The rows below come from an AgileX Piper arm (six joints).
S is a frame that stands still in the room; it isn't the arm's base.
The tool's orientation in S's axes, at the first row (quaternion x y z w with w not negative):
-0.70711 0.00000 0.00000 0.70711
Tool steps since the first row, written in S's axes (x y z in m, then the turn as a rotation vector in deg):
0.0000 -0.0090 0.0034 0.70 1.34 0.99
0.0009 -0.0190 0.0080 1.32 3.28 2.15
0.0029 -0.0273 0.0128 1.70 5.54 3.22
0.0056 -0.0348 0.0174 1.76 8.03 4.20
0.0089 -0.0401 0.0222 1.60 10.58 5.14
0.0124 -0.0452 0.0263 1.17 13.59 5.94
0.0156 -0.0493 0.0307 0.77 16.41 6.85
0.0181 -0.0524 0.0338 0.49 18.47 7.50
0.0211 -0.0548 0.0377 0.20 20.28 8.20
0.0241 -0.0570 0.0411 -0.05 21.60 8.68
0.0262 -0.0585 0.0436 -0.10 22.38 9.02
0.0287 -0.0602 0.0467 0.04 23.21 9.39
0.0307 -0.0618 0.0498 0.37 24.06 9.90
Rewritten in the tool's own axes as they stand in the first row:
0.0000 -0.0034 -0.0090 0.70 -0.99 1.34
0.0009 -0.0080 -0.0190 1.32 -2.15 3.28
0.0029 -0.0128 -0.0273 1.70 -3.22 5.54
0.0056 -0.0174 -0.0348 1.76 -4.20 8.03
0.0089 -0.0222 -0.0401 1.60 -5.14 10.58
0.0124 -0.0263 -0.0452 1.17 -5.94 13.59
0.0156 -0.0307 -0.0493 0.77 -6.85 16.41
0.0181 -0.0338 -0.0524 0.49 -7.50 18.47
0.0211 -0.0377 -0.0548 0.20 -8.20 20.28
0.0241 -0.0411 -0.0570 -0.05 -8.68 21.60
0.0262 -0.0436 -0.0585 -0.10 -9.02 22.38
0.0287 -0.0467 -0.0602 0.04 -9.39 23.21
0.0307 -0.0498 -0.0618 0.37 -9.90 24.06

